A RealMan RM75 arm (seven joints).
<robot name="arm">
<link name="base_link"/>
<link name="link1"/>
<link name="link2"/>
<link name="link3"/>
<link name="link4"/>
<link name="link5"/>
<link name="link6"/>
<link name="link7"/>
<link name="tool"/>
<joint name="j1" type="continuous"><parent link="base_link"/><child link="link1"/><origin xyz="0 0 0.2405" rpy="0 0 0"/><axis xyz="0 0 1"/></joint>
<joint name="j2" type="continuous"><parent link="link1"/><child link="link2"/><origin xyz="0 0 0" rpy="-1.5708 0 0"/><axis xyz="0 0 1"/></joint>
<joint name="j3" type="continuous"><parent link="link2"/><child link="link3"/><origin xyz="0 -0.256 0" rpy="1.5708 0 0"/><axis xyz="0 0 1"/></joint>
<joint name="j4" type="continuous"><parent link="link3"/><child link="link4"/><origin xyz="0 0 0" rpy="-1.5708 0 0"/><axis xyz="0 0 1"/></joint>
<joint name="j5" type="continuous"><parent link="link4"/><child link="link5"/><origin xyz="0 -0.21 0" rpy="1.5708 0 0"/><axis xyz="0 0 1"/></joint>
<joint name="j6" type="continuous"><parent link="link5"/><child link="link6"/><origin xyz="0 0 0" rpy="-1.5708 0 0"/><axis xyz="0 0 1"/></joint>
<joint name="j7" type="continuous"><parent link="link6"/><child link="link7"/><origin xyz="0 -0.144 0" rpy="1.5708 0 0"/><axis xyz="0 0 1"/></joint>
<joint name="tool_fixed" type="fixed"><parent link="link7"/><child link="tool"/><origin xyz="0 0 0" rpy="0 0 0"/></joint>
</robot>
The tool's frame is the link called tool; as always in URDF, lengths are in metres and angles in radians. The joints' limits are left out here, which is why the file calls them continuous.
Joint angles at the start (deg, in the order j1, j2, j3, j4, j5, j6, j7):
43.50, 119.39, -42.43, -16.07, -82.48, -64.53, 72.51
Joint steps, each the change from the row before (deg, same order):
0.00, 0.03, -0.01, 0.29, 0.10, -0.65, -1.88
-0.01, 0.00, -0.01, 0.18, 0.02, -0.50, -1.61
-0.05, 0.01, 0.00, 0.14, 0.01, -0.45, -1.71
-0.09, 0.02, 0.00, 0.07, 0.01, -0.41, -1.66
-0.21, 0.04, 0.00, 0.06, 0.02, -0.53, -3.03
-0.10, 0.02, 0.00, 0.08, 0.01, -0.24, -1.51
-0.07, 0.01, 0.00, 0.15, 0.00, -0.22, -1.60
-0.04, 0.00, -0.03, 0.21, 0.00, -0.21, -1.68
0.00, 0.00, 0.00, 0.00, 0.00, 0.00, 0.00
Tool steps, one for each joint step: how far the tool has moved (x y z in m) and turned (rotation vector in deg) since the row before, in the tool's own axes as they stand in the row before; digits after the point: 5 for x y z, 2 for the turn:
0.00081, 0.00195, -0.00001, -0.61, -0.16, -1.56
0.00043, 0.00135, -0.00014, -0.46, -0.10, -1.44
0.00050, 0.00116, -0.00032, -0.38, -0.11, -1.54
0.00043, 0.00096, -0.00049, -0.32, -0.12, -1.53
0.00090, 0.00112, -0.00113, -0.33, -0.17, -2.82
0.00063, 0.00062, -0.00056, -0.15, -0.06, -1.36
0.00077, 0.00071, -0.00045, -0.15, -0.03, -1.42
0.00086, 0.00086, -0.00031, -0.19, 0.01, -1.48
0.00000, 0.00000, 0.00000, 0.00, 0.00, 0.00

